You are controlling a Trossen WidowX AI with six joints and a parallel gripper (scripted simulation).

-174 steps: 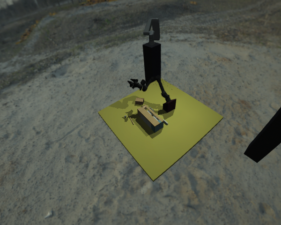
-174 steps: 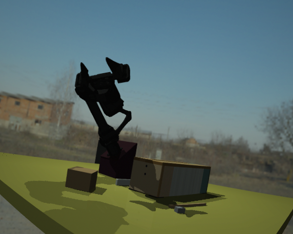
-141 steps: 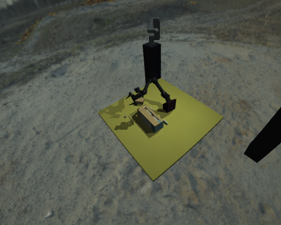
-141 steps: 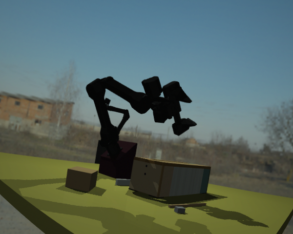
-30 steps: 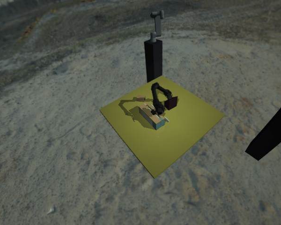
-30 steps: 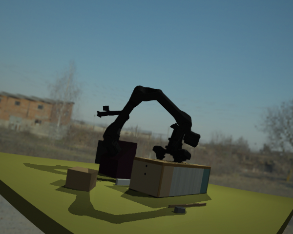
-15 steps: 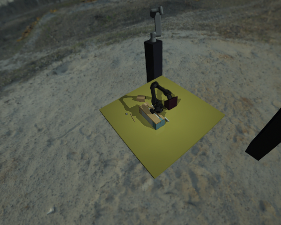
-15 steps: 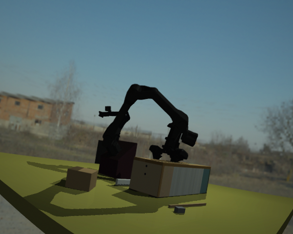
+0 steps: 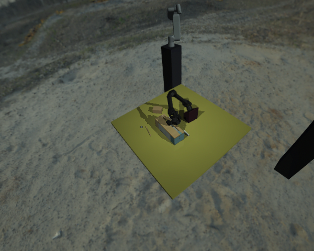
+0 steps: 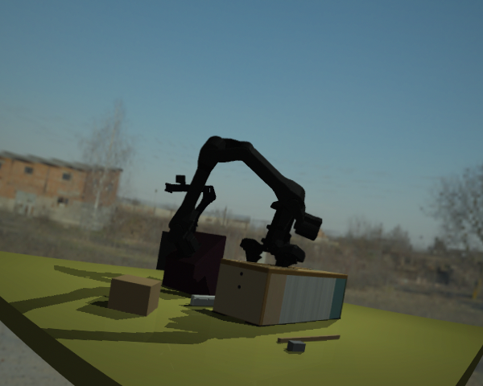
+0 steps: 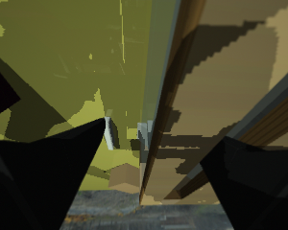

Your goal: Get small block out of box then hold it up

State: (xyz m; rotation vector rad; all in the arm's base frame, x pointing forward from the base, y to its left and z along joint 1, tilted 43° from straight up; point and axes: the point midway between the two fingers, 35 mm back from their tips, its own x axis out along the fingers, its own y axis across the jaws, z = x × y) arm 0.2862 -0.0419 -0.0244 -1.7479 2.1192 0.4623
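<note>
My gripper tip is 50 mm short of the tan block and 30 mm to the left of it. Round my gripper tip: thin stick 250 mm ahead, 180 mm to the right, 80 mm below; dark piece 290 mm to the right, 270 mm ahead, 80 mm below; clear-fronted box 40 mm ahead, 30 mm below, 20 mm to the left.
</note>
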